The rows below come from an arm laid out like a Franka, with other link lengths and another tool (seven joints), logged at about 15 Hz.
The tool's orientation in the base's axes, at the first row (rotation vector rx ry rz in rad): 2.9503, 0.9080, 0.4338
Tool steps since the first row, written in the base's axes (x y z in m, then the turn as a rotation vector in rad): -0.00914, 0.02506, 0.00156, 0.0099, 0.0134, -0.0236; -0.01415, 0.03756, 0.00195, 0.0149, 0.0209, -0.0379; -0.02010, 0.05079, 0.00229, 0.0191, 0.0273, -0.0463; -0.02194, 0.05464, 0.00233, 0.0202, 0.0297, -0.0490; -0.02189, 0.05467, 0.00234, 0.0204, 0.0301, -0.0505
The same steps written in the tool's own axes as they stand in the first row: 0.00707, -0.02565, -0.00252, 0.0092, -0.0082, 0.0261; 0.01013, -0.03873, -0.00352, 0.0137, -0.0131, 0.0417; 0.01285, -0.05293, -0.00469, 0.0184, -0.0170, 0.0512; 0.01354, -0.05713, -0.00501, 0.0199, -0.0187, 0.0543; 0.01360, -0.05713, -0.00500, 0.0199, -0.0191, 0.0558
